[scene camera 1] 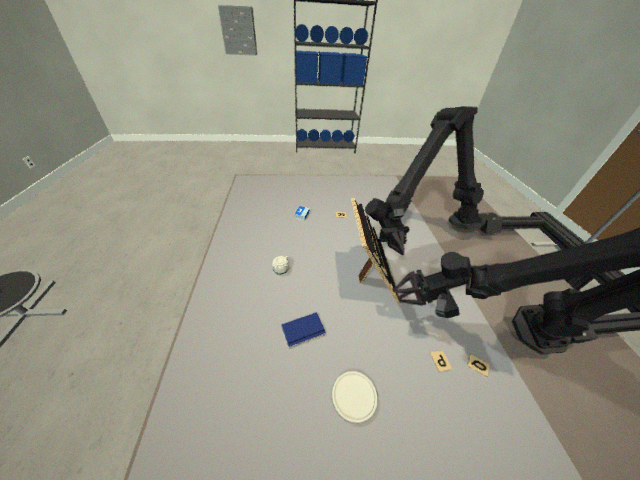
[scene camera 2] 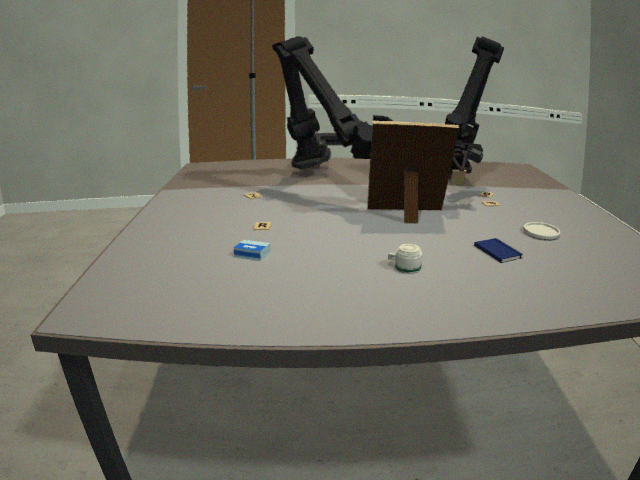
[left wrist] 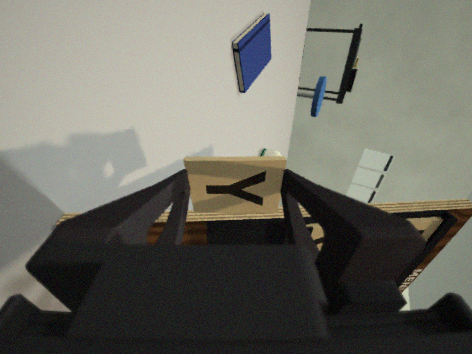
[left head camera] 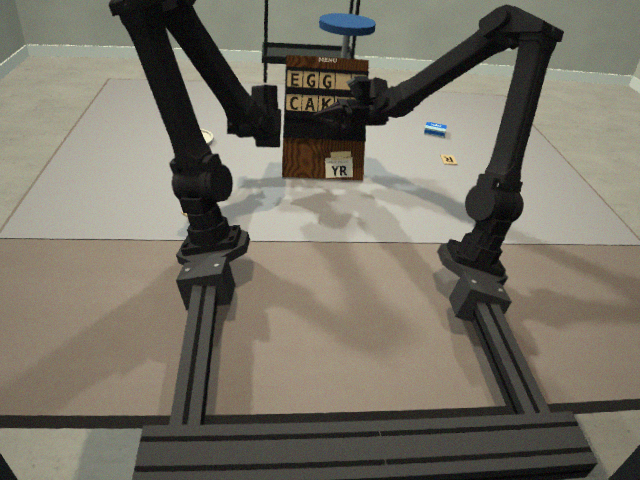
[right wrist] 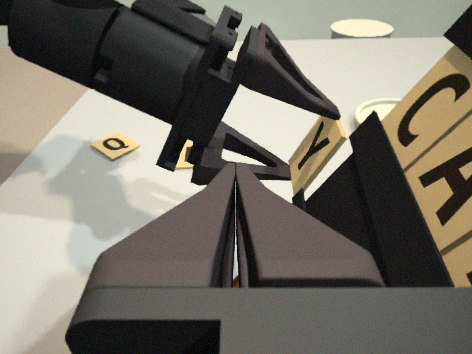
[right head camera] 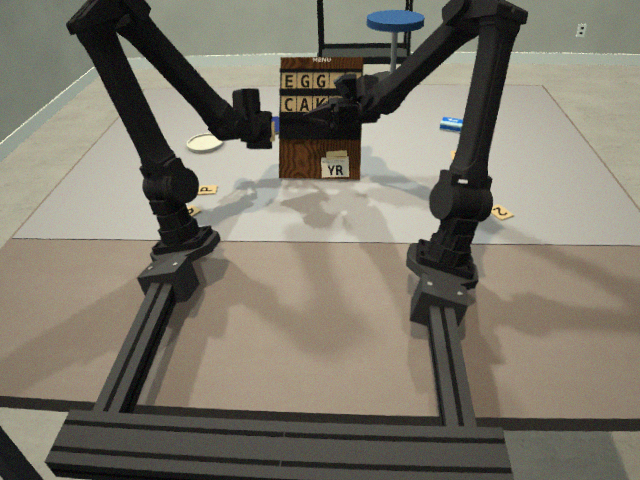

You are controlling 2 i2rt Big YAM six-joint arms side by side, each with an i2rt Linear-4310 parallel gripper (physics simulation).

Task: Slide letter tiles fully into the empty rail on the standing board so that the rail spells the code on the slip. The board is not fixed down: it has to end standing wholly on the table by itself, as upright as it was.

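Places are measured from the left arm's base along level axes (x back, y right, z up), in centimetres.
Where they show: left gripper, fingertip midpoint: [scene camera 1: 395,295] [scene camera 2: 460,177] [left wrist: 235,177] [right wrist: 314,146]; right gripper, fingertip midpoint: [scene camera 1: 403,253] [left head camera: 312,116] [right wrist: 235,177] [right head camera: 302,117]; left arm's base, link origin: [scene camera 1: 542,327] [left head camera: 212,243] [right head camera: 183,243]; right arm's base, link origin: [scene camera 1: 467,218] [scene camera 2: 310,155] [left head camera: 474,260] [right head camera: 443,261].
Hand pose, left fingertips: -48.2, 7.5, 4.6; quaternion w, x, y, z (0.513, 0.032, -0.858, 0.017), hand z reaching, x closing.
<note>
Each offset is from my left fingertips to the top centre of the thing, as dx, dy, dz. "pt": to the spot under its first point.
The board [left head camera: 305,157] [right head camera: 302,157] [scene camera 2: 387,170] stands upright on its rear leg. Its upper rails show EGG and CAK, partly covered; the lowest rail @(pt -1.0, +7.6, +0.5) [left head camera: 295,128] [right head camera: 293,129] looks empty where visible. The slip @(+3.7, +21.1, -6.1) [left head camera: 338,169] [right head camera: 334,169] reads YR. My left gripper [scene camera 1: 399,291] is shut on the Y tile @(+0.0, +0.7, +2.8) [left wrist: 236,185] [right wrist: 318,150], at the lowest rail's left end; whether the tile has entered is unclear. My right gripper [left head camera: 316,115] [scene camera 1: 402,251] is shut and empty, in front of the board. An R tile @(-13.1, +58.0, -12.0) [left head camera: 448,159] [scene camera 1: 341,214] [scene camera 2: 262,225] lies right of the board in the head view.
P @(+14.4, -15.2, -12.0) [right head camera: 208,189] [scene camera 1: 440,360] and Q @(+26.1, -16.4, -12.0) [scene camera 1: 478,365] [right wrist: 115,145] tiles lie on the left side, a 2 tile @(+17.1, +66.9, -12.0) [right head camera: 500,211] [scene camera 2: 252,195] on the right. A plate @(-13.6, -25.4, -10.8) [scene camera 1: 354,396], blue notebook @(-28.8, -6.4, -11.3) [scene camera 1: 303,329], cup @(-39.3, +20.3, -7.0) [scene camera 2: 408,258] and blue box @(-33.6, +56.9, -9.9) [scene camera 2: 251,250] lie around and behind the board.
</note>
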